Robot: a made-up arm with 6 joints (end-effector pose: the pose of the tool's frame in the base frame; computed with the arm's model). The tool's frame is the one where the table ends.
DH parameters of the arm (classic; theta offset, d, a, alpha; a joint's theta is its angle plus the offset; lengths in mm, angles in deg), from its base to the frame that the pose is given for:
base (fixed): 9.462 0 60.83 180
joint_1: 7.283 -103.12 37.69 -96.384
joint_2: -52.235 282.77 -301 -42.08
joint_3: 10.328 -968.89 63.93 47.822
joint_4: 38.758 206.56 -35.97 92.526
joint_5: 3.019 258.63 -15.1 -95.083
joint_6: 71.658 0 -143.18 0
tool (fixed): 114.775 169.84 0 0
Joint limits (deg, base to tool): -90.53..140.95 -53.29..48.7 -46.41..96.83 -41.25..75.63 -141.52..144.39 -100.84..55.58
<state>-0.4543 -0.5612 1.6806 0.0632 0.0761 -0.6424</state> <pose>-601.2 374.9 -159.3 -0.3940 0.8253 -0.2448 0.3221</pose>
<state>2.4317 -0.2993 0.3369 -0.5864 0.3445 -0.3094</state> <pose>885.3 582.8 -147.7 -0.4801 -0.4899 -0.1416 0.7137</pose>
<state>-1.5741 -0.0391 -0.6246 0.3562 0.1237 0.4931</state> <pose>133.0 -873.2 -361.9 -0.1911 0.5123 -0.5613 0.6213</pose>
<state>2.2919 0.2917 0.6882 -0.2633 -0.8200 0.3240</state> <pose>421.2 -49.7 -663.7 -0.5136 -0.3495 0.7819 0.0520</pose>
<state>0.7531 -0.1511 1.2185 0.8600 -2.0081 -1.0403</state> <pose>179.7 470.2 95.0 0.1022 -0.0176 -0.9278 0.3584</pose>
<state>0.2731 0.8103 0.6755 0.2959 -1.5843 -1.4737</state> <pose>222.8 230.1 -395.4 -0.0280 -0.0423 -0.9517 0.3029</pose>
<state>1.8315 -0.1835 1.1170 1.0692 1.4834 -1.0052</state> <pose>826.3 260.3 -136.8 0.7482 0.6314 0.1817 0.0925</pose>
